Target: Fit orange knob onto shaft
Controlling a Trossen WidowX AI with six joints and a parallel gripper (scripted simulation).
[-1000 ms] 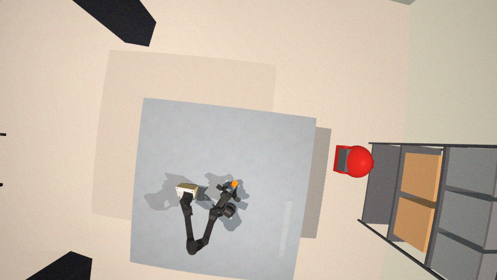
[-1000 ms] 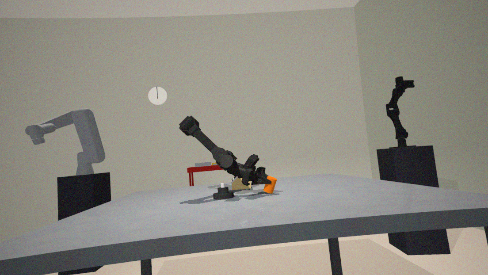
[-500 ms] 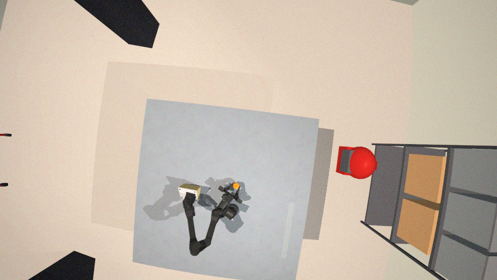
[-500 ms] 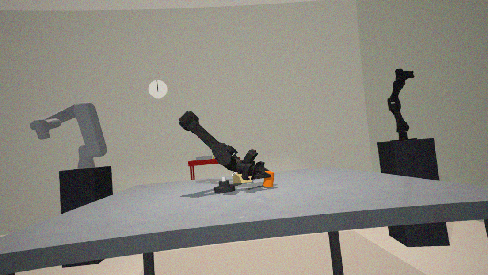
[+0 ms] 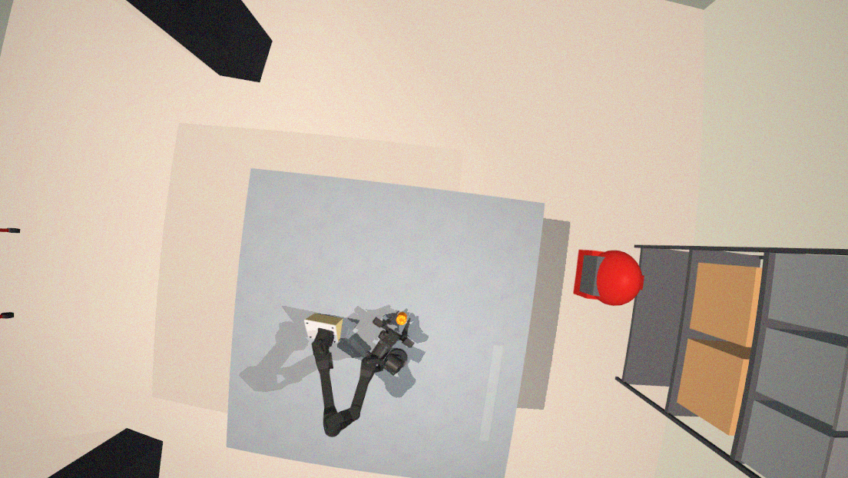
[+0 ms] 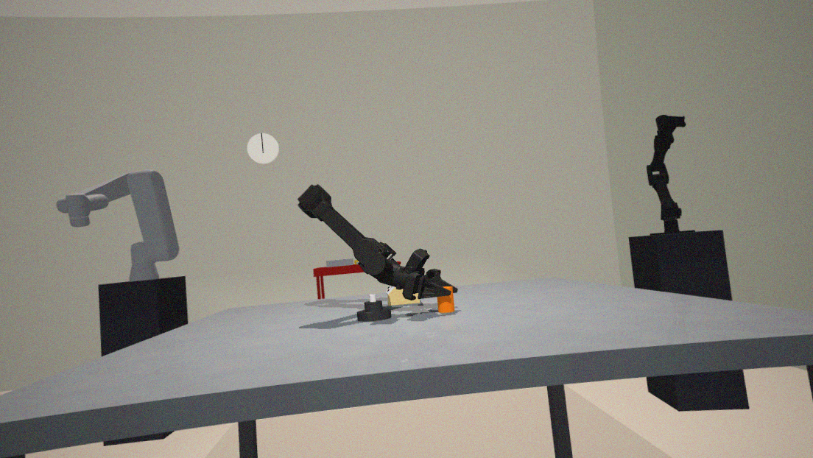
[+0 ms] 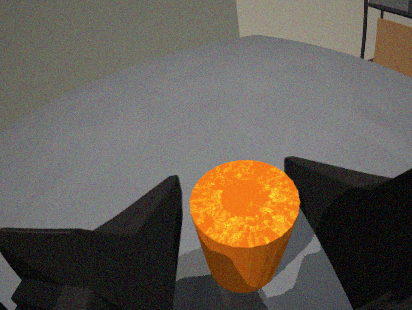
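The orange knob is 20 mm to the right of my gripper tip and 10 mm behind it. From my gripper tip the other things lie so: round black pedestal (200 mm to the right, 20 mm below, 10 mm ahead).
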